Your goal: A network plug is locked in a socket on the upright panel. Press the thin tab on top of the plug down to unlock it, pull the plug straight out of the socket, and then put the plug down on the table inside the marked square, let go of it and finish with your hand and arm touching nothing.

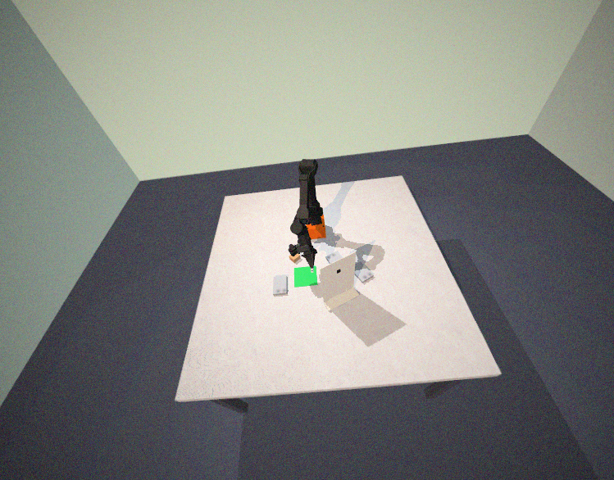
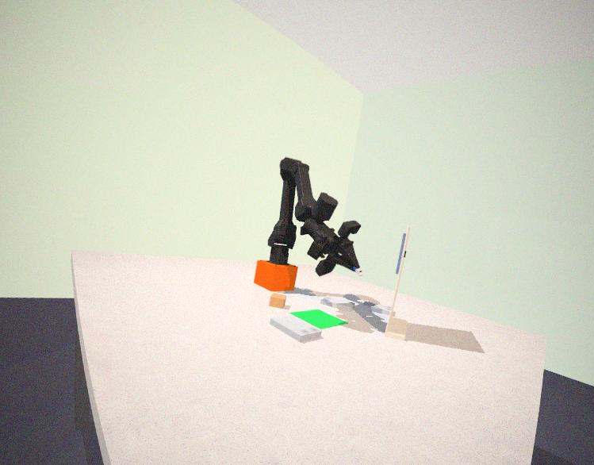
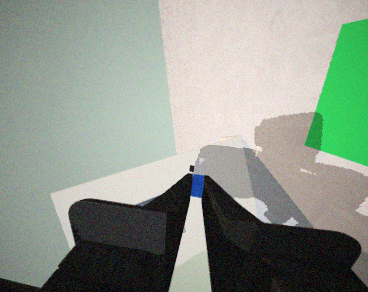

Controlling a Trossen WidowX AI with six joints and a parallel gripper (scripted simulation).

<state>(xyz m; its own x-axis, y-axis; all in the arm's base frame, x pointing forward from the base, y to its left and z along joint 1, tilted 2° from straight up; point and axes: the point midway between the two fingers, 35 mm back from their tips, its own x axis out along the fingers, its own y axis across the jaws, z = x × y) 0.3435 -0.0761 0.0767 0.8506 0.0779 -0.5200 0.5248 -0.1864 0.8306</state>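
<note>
The green marked square is 6 cm behind my gripper tip, 4 cm to the right of it and 15 cm below it. Round my gripper tip: small tan cube: 19 cm behind, 8 cm to the right, 14 cm below; then blue network plug: right at my gripper tip; then panel: 9 cm ahead, 11 cm to the left, 2 cm below.
</note>
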